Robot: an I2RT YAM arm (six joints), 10 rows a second.
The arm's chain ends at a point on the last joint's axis. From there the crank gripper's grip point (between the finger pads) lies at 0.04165 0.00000 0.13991 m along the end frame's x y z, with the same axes.
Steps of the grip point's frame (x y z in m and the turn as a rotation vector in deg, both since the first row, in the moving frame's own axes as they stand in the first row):
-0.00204 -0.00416 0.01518 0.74 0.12 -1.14
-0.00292 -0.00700 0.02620 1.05 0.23 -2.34
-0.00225 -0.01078 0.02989 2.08 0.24 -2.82
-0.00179 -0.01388 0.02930 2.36 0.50 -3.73
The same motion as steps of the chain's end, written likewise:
-0.00231 -0.00152 0.01528 0.74 0.12 -1.14
-0.00339 -0.00273 0.02641 1.05 0.23 -2.34
-0.00266 -0.00364 0.03019 2.08 0.24 -2.82
-0.00273 -0.00538 0.02984 2.36 0.50 -3.73

